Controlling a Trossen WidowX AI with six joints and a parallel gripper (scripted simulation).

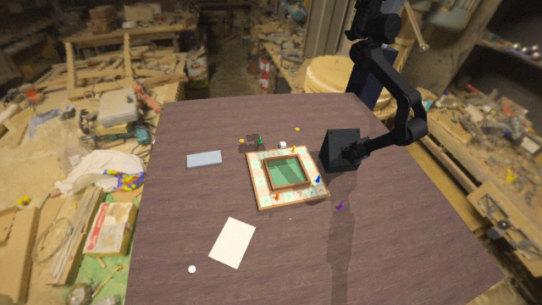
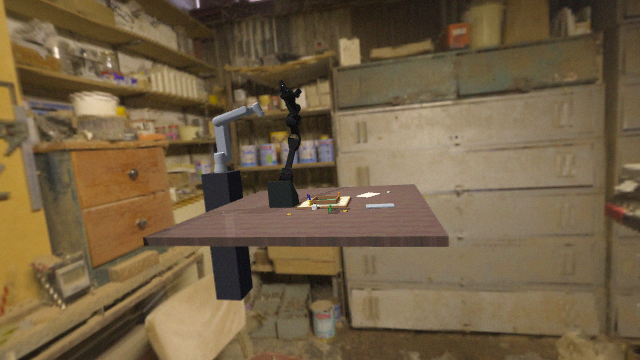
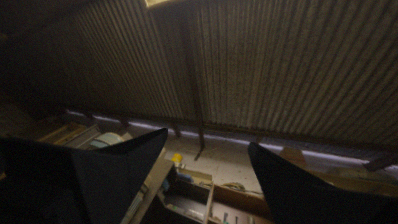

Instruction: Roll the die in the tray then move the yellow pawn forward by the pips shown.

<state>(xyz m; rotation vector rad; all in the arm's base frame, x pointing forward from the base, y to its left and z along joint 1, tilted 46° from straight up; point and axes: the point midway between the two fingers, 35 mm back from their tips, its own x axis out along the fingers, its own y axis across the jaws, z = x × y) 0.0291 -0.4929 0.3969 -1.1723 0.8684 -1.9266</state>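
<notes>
My gripper tip is 160 mm short of the white die, 90 mm to the left of it and 730 mm above it. Also, from my gripper tip: yellow pawn (130 mm ahead, 50 mm to the right, 720 mm below); then blue pawn (80 mm ahead, 130 mm to the left, 720 mm below); then green tray (200 mm ahead, 70 mm to the left, 740 mm below).
</notes>
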